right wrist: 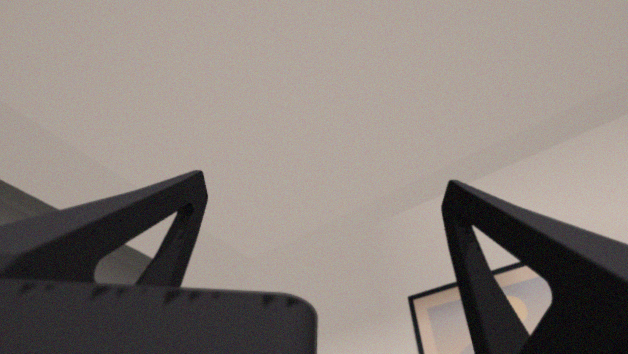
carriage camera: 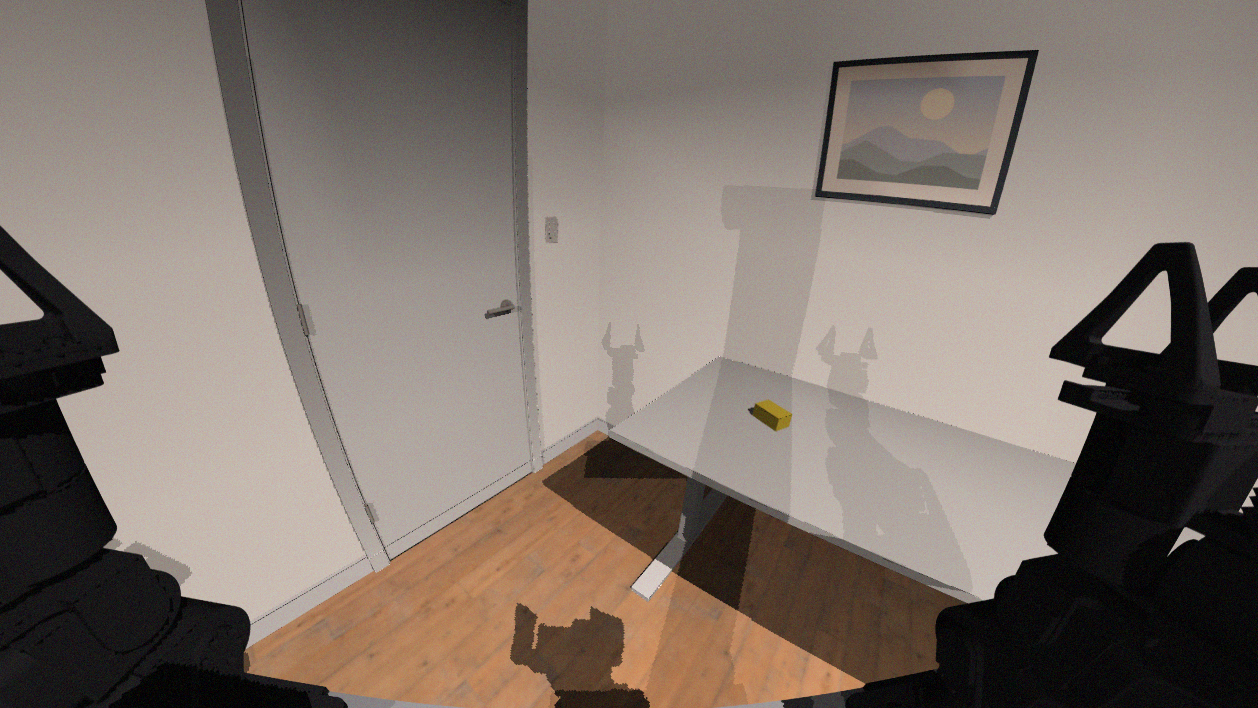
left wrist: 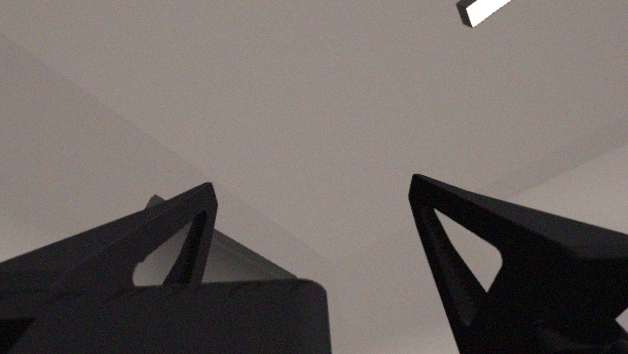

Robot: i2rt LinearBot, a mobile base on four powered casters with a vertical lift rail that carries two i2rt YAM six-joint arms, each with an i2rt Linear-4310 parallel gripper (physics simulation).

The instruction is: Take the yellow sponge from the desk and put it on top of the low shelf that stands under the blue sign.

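Places are measured from the left arm's base along level axes (x left, y down, z back), in centimetres.
Pixels of known places: left gripper, fingertip midpoint: [left wrist: 313,189]; right gripper, fingertip midpoint: [right wrist: 323,188] [carriage camera: 1219,255].
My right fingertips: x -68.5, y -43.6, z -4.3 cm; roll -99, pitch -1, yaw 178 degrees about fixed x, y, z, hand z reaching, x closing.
Note:
For each thing: its middle in the pictures, then the offset to it from my right fingertips. "*": a spot on its surface instead. Level surfaces: height alone.
- yellow sponge at the middle of its body: [carriage camera: 772,414] dx -16.3, dy +57.5, dz -76.4 cm
- grey-white desk at its surface level: dy +59.7 cm
- handle at a spot on its surface: [carriage camera: 500,309] * dx +78.5, dy +39.0, dz -120.7 cm
- desk leg at a spot on its surface: [carriage camera: 695,510] * dx -1.5, dy +111.0, dz -88.5 cm
- wooden floor at its surface level: dy +131.8 cm
The yellow sponge [carriage camera: 772,414] lies on the grey-white desk [carriage camera: 889,457], toward its far left part, in the carriage view. My left gripper [left wrist: 313,189] is open and empty, pointing up toward the ceiling. In the carriage view it is cut by the left edge. My right gripper [right wrist: 323,188] is open and empty and also points up. In the carriage view it stands at the right, in front of the desk's right part, well apart from the sponge. The low shelf and the blue sign do not show in these views.
A grey door [carriage camera: 396,264] with a handle [carriage camera: 500,309] is at the left. A framed picture [carriage camera: 924,132] [right wrist: 440,320] hangs on the wall behind the desk. A desk leg [carriage camera: 695,510] with a white foot [carriage camera: 655,570] stands on the wooden floor [carriage camera: 440,607].

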